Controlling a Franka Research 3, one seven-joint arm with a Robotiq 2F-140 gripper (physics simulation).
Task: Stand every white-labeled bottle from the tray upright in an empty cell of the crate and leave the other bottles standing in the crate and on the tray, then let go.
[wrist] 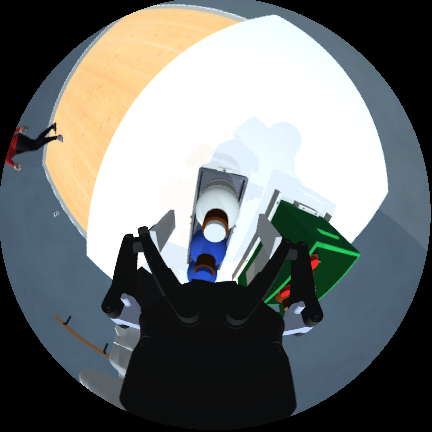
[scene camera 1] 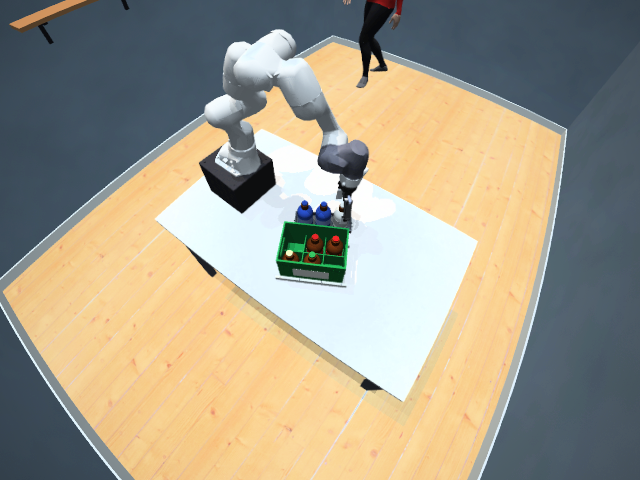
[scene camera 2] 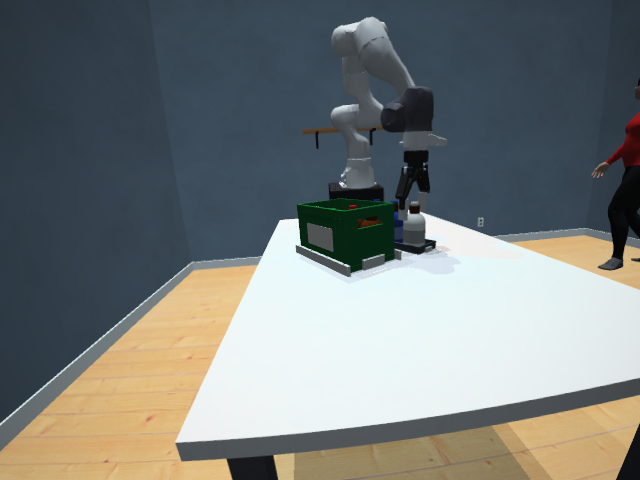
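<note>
A white bottle (scene camera 1: pixel 339 217) (scene camera 2: pixel 414 227) (wrist: pixel 217 197) with a brown neck and white cap stands at the right end of the dark tray (scene camera 2: pixel 423 248) in scene camera 1. Two blue bottles (scene camera 1: pixel 305 212) (scene camera 1: pixel 323 212) (wrist: pixel 207 247) stand beside it in the tray. The green crate (scene camera 1: pixel 338 274) (scene camera 2: pixel 374 246) (wrist: pixel 310 225) holds two brown bottles with red caps (scene camera 1: pixel 314 242) (scene camera 1: pixel 334 244), one with a cream cap (scene camera 1: pixel 289 254) and one with a green cap (scene camera 1: pixel 311 256). Its back-left and front-right cells are empty. My gripper (scene camera 2: pixel 413 205) (wrist: pixel 215 220) is open, pointing down, its fingers apart on either side of the white bottle's cap.
Low light-grey strips (scene camera 1: pixel 310 281) (scene camera 2: pixel 323 259) border the crate on the white table (scene camera 1: pixel 403 289) (scene camera 2: pixel 361 361). The black robot base (scene camera 1: pixel 240 188) stands at the table's back left. A person (scene camera 1: pixel 373 36) stands beyond the table.
</note>
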